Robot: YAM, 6 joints.
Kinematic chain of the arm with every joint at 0, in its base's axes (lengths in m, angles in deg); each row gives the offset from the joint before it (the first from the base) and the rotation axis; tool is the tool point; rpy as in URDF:
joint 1: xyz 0 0 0.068 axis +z
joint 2: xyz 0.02 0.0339 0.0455 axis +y
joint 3: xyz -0.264 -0.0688 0 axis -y
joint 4: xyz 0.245 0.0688 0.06 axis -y
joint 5: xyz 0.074 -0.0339 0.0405 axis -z
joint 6: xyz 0.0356 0 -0.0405 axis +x
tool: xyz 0 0 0 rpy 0 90 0
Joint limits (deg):
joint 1: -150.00..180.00
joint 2: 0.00..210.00
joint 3: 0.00..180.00
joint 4: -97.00..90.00
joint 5: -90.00..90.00
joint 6: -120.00..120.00
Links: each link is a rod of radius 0.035 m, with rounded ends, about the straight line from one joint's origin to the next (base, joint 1, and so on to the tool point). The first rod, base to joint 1, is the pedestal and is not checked.
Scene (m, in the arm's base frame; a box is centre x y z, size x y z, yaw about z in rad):
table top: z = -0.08
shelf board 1: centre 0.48 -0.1 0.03 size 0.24 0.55 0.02 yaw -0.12
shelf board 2: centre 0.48 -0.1 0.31 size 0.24 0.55 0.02 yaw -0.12
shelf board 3: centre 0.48 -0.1 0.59 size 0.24 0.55 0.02 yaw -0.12
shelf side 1: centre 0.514 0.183 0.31 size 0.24 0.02 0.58 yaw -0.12
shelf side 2: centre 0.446 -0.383 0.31 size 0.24 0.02 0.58 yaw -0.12
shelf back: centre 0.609 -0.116 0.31 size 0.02 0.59 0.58 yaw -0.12
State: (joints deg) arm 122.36 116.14 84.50 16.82 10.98 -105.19
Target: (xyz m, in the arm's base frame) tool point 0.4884 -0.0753 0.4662
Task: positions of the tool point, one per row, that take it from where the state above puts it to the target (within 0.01 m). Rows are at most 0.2 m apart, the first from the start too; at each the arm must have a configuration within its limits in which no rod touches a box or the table.
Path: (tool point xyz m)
1: -0.1450 0.4192 0.3602
2: -0.0439 0.3735 0.4639
3: 0.0263 0.2815 0.5483
4: 0.0473 0.1626 0.6070
5: 0.1308 0.2017 0.5763
6: 0.2258 0.2005 0.5333
7: 0.3141 0.1580 0.4816
8: 0.3798 0.0814 0.4258
9: 0.4296 0.0396 0.4444
10: 0.4668 -0.0138 0.4583
11: 0.4884 -0.0753 0.4662

